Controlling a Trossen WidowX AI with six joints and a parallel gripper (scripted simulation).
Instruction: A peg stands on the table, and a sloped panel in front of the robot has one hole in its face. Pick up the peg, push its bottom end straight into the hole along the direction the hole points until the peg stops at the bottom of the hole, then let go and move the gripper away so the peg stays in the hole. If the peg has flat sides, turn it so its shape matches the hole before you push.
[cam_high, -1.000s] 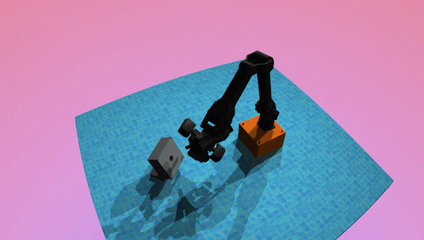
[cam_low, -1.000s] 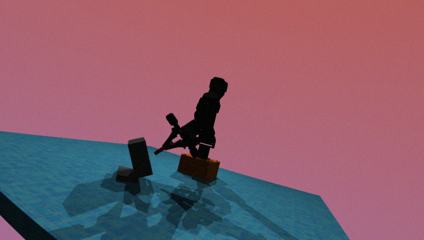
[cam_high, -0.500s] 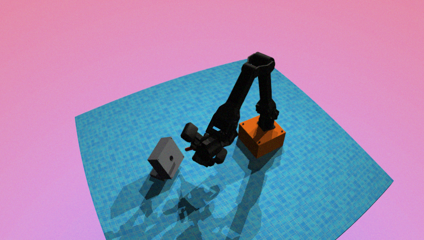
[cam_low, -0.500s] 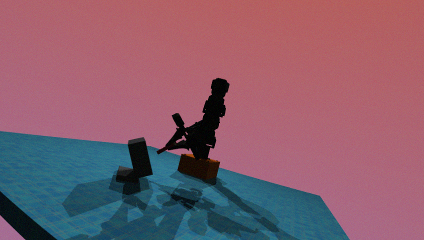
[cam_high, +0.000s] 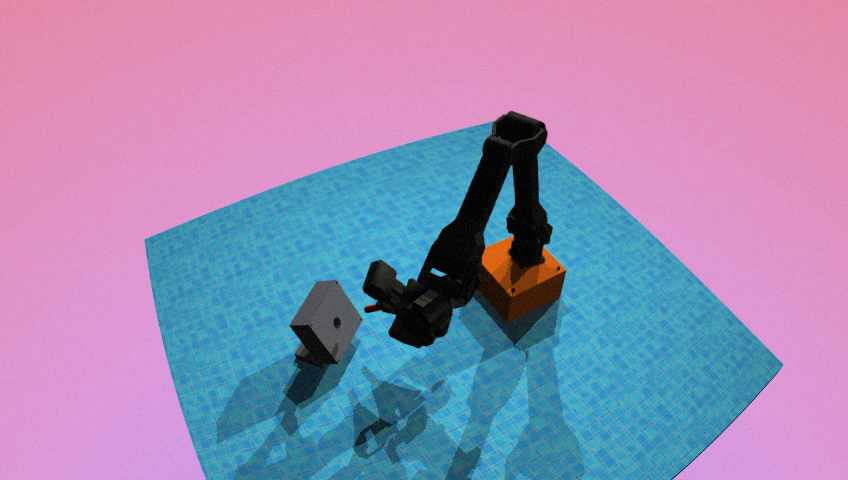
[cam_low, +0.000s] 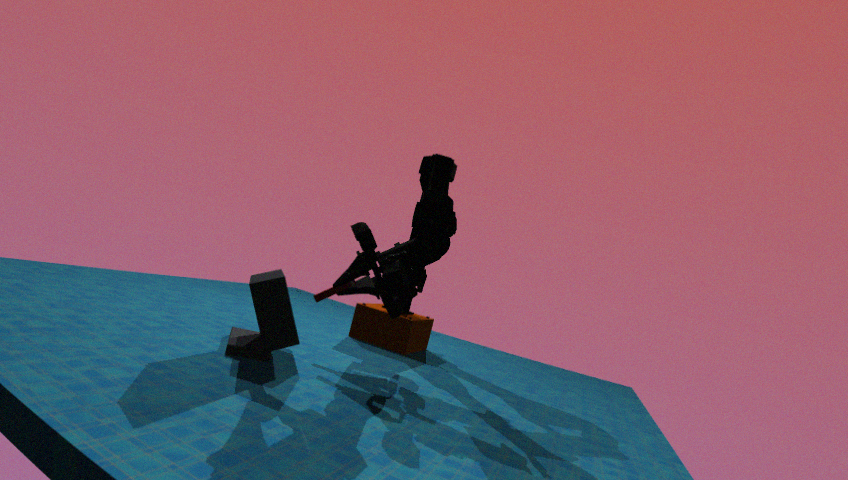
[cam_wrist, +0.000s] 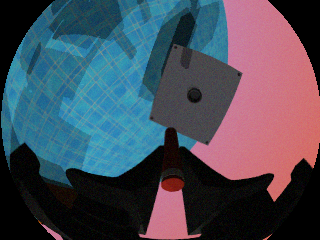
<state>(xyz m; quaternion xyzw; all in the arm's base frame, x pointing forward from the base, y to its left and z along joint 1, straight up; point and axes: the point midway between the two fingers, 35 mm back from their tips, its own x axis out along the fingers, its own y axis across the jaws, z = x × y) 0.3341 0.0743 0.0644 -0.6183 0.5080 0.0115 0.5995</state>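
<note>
The grey sloped panel is 10 cm ahead of my gripper tip, 4 cm to the right of it and 5 cm below it. From my gripper tip the other things lie so: red round peg 1 cm behind, 1 cm to the left, 1 cm above.
</note>
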